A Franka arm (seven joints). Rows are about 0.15 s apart.
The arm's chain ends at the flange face. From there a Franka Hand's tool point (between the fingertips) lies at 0.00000 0.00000 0.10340 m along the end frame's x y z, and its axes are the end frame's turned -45 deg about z.
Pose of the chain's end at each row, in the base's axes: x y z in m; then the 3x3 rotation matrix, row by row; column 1 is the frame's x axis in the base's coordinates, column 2 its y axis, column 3 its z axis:
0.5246 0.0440 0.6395; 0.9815 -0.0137 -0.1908; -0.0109 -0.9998 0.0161; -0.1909 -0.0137 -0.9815
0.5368 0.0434 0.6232; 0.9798 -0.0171 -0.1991; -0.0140 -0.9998 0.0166; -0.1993 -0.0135 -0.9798
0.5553 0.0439 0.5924; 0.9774 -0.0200 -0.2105; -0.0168 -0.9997 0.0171; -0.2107 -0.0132 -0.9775
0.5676 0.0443 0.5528; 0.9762 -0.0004 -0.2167; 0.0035 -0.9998 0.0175; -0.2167 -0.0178 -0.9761
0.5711 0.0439 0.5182; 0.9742 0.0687 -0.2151; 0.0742 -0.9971 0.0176; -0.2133 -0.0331 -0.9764
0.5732 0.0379 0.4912; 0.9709 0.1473 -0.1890; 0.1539 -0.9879 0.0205; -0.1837 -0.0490 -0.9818
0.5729 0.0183 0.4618; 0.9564 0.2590 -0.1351; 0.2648 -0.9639 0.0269; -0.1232 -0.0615 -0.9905
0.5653 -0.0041 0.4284; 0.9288 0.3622 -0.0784; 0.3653 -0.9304 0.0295; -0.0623 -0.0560 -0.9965
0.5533 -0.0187 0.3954; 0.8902 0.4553 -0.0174; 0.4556 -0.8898 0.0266; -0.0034 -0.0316 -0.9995
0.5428 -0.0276 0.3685; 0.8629 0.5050 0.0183; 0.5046 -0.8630 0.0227; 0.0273 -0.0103 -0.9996
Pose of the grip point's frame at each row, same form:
0.5049 0.0457 0.5380; 0.7037 0.6843 -0.1908; 0.6993 -0.7147 0.0161; -0.1253 -0.1447 -0.9815
0.5162 0.0451 0.5219; 0.7049 0.6807 -0.1991; 0.6971 -0.7169 0.0166; -0.1314 -0.1505 -0.9798
0.5335 0.0457 0.4913; 0.7053 0.6770 -0.2105; 0.6950 -0.7188 0.0171; -0.1397 -0.1583 -0.9775
0.5452 0.0461 0.4519; 0.6906 0.6900 -0.2167; 0.7094 -0.7045 0.0175; -0.1406 -0.1658 -0.9761
0.5489 0.0457 0.4172; 0.6403 0.7374 -0.2151; 0.7575 -0.6526 0.0176; -0.1274 -0.1742 -0.9764
0.5537 0.0400 0.3897; 0.5824 0.7907 -0.1890; 0.8074 -0.5897 0.0205; -0.0952 -0.1645 -0.9818
0.5589 0.0211 0.3594; 0.4931 0.8594 -0.1351; 0.8688 -0.4943 0.0269; -0.0436 -0.1306 -0.9905
0.5572 -0.0010 0.3254; 0.4006 0.9129 -0.0784; 0.9162 -0.3996 0.0295; -0.0045 -0.0837 -0.9965
0.5515 -0.0159 0.2921; 0.3075 0.9514 -0.0174; 0.9513 -0.3070 0.0266; 0.0199 -0.0247 -0.9995
0.5447 -0.0253 0.2651; 0.2531 0.9673 0.0183; 0.9670 -0.2534 0.0227; 0.0266 0.0120 -0.9996

